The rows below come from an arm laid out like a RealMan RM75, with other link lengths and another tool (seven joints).
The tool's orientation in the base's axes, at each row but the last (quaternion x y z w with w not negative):
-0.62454, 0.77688, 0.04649, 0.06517
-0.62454, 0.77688, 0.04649, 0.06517
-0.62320, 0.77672, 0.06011, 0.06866
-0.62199, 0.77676, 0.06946, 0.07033
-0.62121, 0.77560, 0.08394, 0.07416
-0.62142, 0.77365, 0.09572, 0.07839
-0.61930, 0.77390, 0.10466, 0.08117
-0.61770, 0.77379, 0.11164, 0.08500
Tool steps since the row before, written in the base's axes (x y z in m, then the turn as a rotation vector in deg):
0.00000, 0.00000, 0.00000, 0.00, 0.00, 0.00
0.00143, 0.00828, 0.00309, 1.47, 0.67, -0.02
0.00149, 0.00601, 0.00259, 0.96, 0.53, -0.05
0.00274, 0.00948, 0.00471, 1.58, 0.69, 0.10
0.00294, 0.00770, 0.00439, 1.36, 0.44, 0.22
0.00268, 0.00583, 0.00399, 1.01, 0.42, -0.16
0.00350, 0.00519, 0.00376, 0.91, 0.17, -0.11
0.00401, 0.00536, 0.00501, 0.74, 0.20, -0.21
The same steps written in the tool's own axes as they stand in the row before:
0.00000, 0.00000, 0.00000, 0.00, 0.00, 0.00
-0.00878, 0.00036, -0.00172, -0.95, -1.29, 0.19
-0.00656, -0.00014, -0.00142, -0.70, -0.82, 0.17
-0.01058, -0.00052, -0.00270, -1.02, -1.39, 0.07
-0.00893, -0.00105, -0.00254, -0.76, -1.22, -0.10
-0.00705, -0.00119, -0.00243, -0.58, -0.91, 0.26
-0.00662, -0.00209, -0.00228, -0.33, -0.86, 0.15
-0.00726, -0.00243, -0.00335, -0.30, -0.69, 0.25

